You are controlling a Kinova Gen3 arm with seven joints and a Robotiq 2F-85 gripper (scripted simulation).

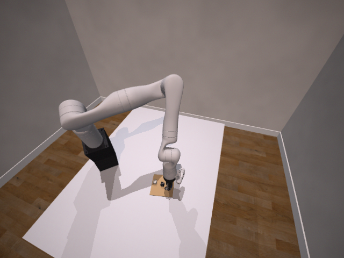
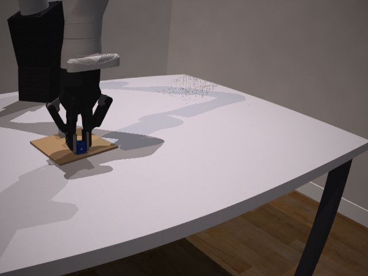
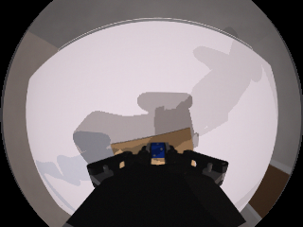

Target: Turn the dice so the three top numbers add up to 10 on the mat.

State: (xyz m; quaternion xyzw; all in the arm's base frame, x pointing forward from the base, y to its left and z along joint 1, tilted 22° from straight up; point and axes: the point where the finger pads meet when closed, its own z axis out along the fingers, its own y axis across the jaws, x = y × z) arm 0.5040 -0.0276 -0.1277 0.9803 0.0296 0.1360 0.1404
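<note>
Now: the blue die 10 mm below my hand. Round my hand: white die 100 mm behind, 10 mm below; then tan mat 50 mm behind, 20 mm below; then black die 50 mm behind, 10 mm below.
</note>
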